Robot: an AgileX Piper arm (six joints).
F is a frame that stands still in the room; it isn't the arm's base.
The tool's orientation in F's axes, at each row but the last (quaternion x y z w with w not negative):
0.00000 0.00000 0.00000 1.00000
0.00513 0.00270 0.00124 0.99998
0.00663 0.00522 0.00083 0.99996
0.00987 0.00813 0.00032 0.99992
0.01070 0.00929 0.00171 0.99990
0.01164 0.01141 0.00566 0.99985
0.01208 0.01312 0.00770 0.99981
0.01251 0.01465 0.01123 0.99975
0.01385 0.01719 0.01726 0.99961
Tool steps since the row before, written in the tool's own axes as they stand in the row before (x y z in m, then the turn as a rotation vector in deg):
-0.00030 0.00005 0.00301 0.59 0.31 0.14
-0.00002 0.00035 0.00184 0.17 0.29 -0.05
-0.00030 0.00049 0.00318 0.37 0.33 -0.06
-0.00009 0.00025 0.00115 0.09 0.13 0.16
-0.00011 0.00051 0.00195 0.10 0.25 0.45
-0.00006 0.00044 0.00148 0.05 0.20 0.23
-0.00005 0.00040 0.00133 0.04 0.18 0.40
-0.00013 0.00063 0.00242 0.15 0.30 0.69
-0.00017 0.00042 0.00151 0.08 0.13 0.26
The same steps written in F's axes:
-0.00030 0.00005 0.00301 0.59 0.31 0.14
-0.00001 0.00033 0.00184 0.17 0.29 -0.05
-0.00027 0.00045 0.00319 0.37 0.33 -0.06
-0.00007 0.00023 0.00116 0.09 0.13 0.16
-0.00008 0.00047 0.00196 0.11 0.24 0.45
-0.00003 0.00040 0.00149 0.05 0.20 0.23
-0.00002 0.00037 0.00134 0.05 0.17 0.40
-0.00007 0.00057 0.00244 0.16 0.29 0.69
-0.00013 0.00037 0.00153 0.08 0.13 0.26

